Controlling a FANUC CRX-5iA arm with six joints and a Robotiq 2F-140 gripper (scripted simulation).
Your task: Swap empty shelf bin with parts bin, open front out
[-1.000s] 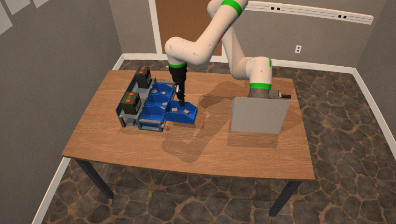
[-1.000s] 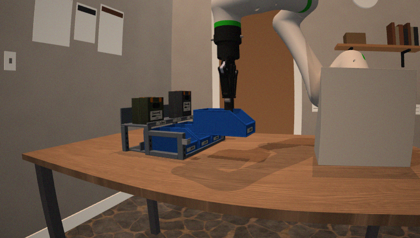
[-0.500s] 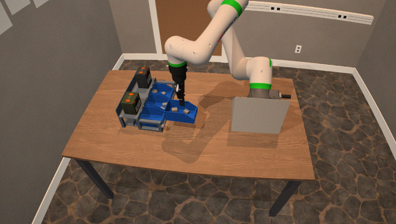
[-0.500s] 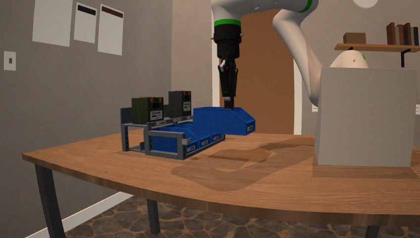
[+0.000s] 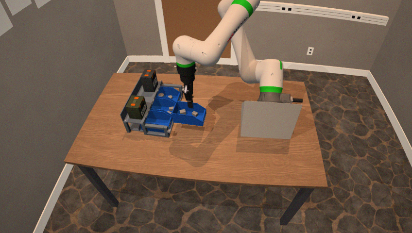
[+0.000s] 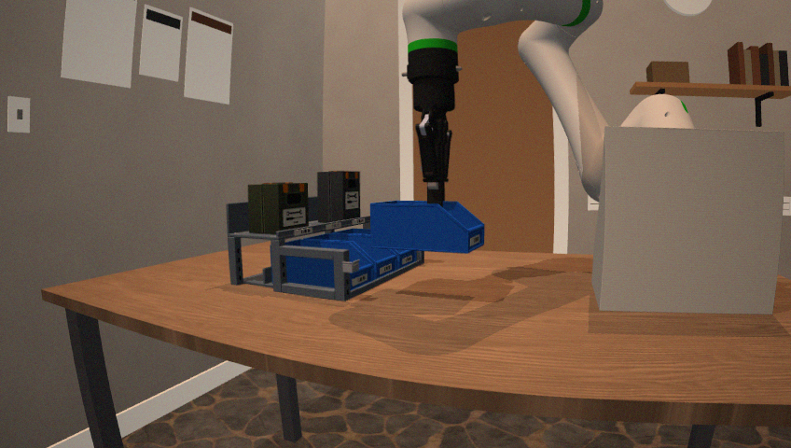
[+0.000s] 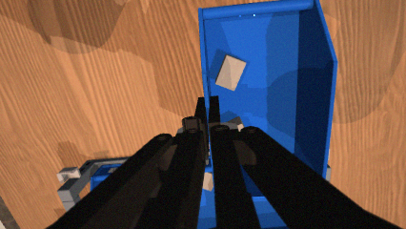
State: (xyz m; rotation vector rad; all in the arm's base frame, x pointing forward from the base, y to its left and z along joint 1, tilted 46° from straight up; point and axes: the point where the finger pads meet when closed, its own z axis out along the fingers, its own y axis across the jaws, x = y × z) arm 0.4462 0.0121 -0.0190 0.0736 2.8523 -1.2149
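Now: hand 6 cm above the tan part, 3 cm past it and 2 cm to the right of it. Also, from my hand: black box (30 cm ahead, 17 cm to the right); grey shelf (23 cm ahead, 9 cm below, 5 cm to the right).
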